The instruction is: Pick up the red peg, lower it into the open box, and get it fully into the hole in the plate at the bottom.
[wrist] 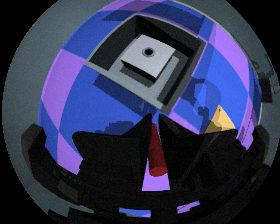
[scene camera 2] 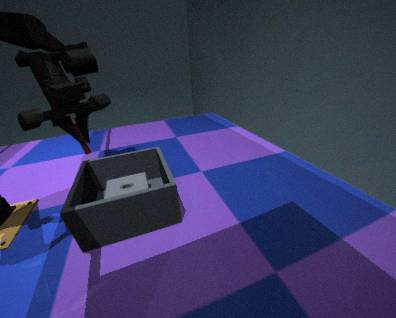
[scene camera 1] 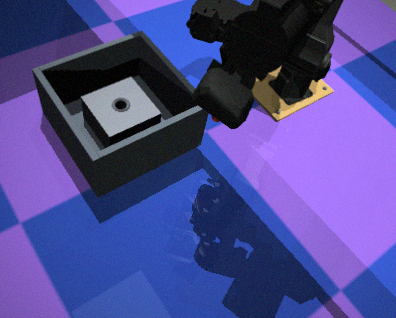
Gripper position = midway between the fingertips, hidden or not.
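There is a grey plate [scene camera 1: 116, 112] in what I can see, and the wrist view has the plate [wrist: 147, 56] too, as does scene camera 2, with the plate [scene camera 2: 120, 186]. I also see a grey box [scene camera 1: 60, 84]. The wrist view gives me the box [wrist: 105, 59] again, and scene camera 2 likewise shows the box [scene camera 2: 94, 221]. As for myself, I find my gripper [scene camera 1: 208, 97] in scene camera 1, my gripper [wrist: 154, 117] in the wrist view, and my gripper [scene camera 2: 86, 144] in scene camera 2.
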